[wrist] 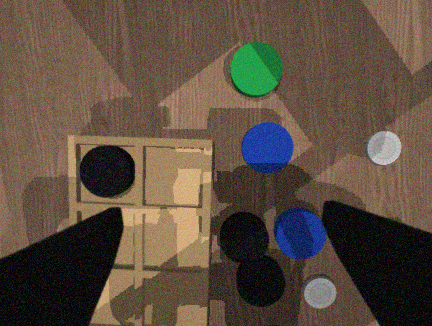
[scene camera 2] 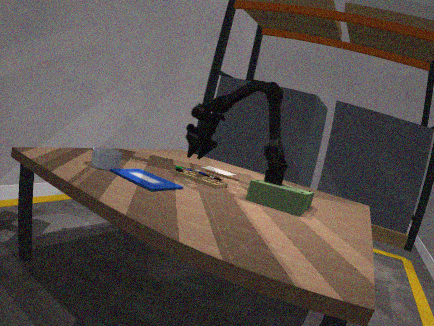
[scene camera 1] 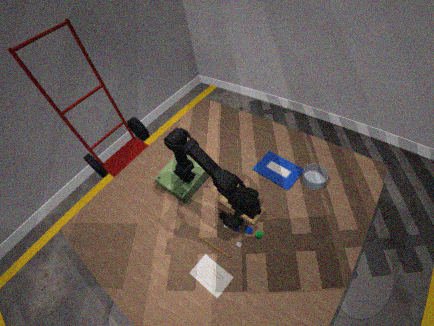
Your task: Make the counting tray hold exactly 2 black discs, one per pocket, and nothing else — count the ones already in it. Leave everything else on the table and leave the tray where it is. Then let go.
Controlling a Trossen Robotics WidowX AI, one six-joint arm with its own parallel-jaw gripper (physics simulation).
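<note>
The wooden counting tray (wrist: 72,170) (scene camera 2: 225,185) lies flat, partly covered by the left finger in the wrist view. One black disc (wrist: 107,171) sits in its top-left pocket. The other pockets that show hold no disc; some of the tray is hidden or out of view. Beside the tray on the table lie two black discs (wrist: 244,237) (wrist: 260,281), touching or nearly so. Two blue discs (wrist: 267,147) (wrist: 300,234) and a green disc (wrist: 256,69) (scene camera 1: 259,234) lie near them. My gripper (wrist: 224,214) (scene camera 2: 196,155) is open and empty, above the tray's right edge and the nearby discs.
Two small pale discs (wrist: 384,148) (wrist: 320,293) lie right of the coloured discs. A blue panel (scene camera 1: 262,167) (scene camera 2: 165,186) lies beside a clear round container (scene camera 1: 315,177) (scene camera 2: 106,158). A thin stick (scene camera 1: 215,246) and white paper (scene camera 1: 211,275) (scene camera 2: 218,171) lie on the table.
</note>
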